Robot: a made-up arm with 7 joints.
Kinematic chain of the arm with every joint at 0, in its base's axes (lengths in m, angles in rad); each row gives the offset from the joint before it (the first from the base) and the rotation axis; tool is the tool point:
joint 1: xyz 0 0.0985 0 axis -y
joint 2: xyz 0 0.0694 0 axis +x
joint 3: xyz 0 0 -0.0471 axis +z
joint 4: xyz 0 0 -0.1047 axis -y
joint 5: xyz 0 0 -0.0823 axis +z
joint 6: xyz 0 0 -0.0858 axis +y
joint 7: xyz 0 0 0 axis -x
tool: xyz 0 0 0
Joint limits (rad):
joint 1: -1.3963..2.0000
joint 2: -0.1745..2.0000
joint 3: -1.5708..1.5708
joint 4: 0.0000..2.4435
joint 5: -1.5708..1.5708
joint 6: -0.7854..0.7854
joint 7: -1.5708..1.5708
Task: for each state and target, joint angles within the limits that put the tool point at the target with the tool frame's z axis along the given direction. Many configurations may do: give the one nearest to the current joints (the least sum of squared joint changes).
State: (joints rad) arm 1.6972 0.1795 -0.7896 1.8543 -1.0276 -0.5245 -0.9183
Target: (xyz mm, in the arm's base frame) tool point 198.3 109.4 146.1 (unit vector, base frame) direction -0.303 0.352 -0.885
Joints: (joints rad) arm 1.6472 0.1915 -0.6400 1.3175 -0.8303 0.1688 -0.0832
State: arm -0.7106 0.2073 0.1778 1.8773 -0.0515 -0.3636 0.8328
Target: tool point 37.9 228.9 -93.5 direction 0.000 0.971 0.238
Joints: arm -1.1858 0.4882 0.4905 2.3933 0.3798 -0.4712 1.4356
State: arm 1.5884 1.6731 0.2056 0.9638 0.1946 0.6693 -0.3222
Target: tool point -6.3 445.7 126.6 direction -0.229 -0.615 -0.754
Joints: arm 0.9042 1.8415 0.0617 0.6063 0.0907 -0.2340 -0.0451
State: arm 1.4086 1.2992 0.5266 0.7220 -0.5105 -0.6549 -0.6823
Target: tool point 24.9 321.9 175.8 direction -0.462 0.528 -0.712
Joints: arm 0.9970 1.7493 0.2780 1.4935 -0.7188 -0.5892 -0.2793
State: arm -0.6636 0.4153 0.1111 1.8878 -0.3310 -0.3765 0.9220
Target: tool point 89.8 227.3 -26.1 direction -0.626 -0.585 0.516
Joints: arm -0.5640 0.7787 0.5927 2.4414 -1.4376 -0.1772 1.3818
